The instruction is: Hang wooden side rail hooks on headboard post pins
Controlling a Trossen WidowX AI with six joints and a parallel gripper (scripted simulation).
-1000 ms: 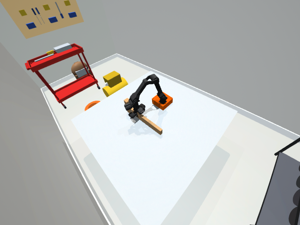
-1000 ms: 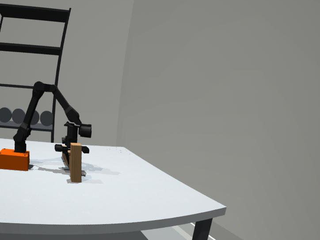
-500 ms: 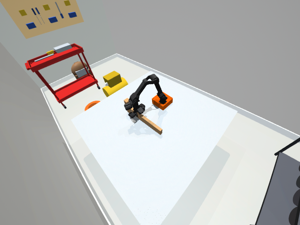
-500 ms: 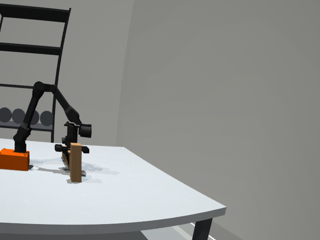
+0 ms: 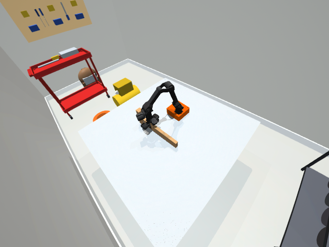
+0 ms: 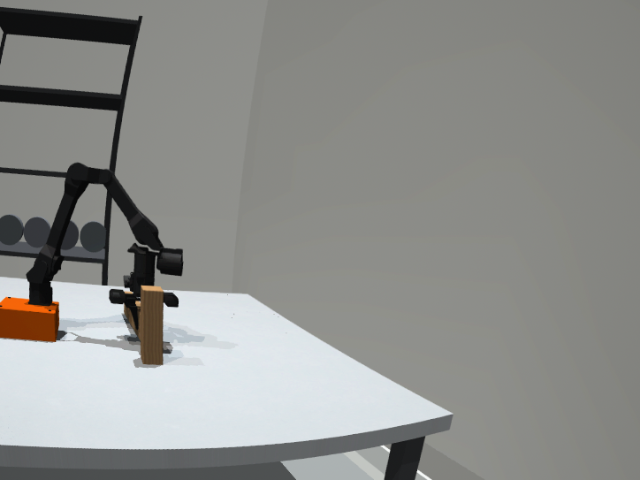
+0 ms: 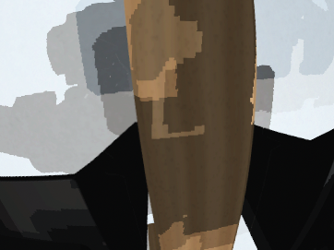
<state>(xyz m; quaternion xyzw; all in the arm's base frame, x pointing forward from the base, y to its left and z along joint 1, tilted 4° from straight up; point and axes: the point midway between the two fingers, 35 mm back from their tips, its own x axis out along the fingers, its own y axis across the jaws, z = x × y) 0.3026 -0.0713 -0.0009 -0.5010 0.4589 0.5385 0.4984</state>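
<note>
The wooden headboard post lies 14 cm to the right of my gripper tip, 4 cm above it and 1 cm ahead of it.
</note>
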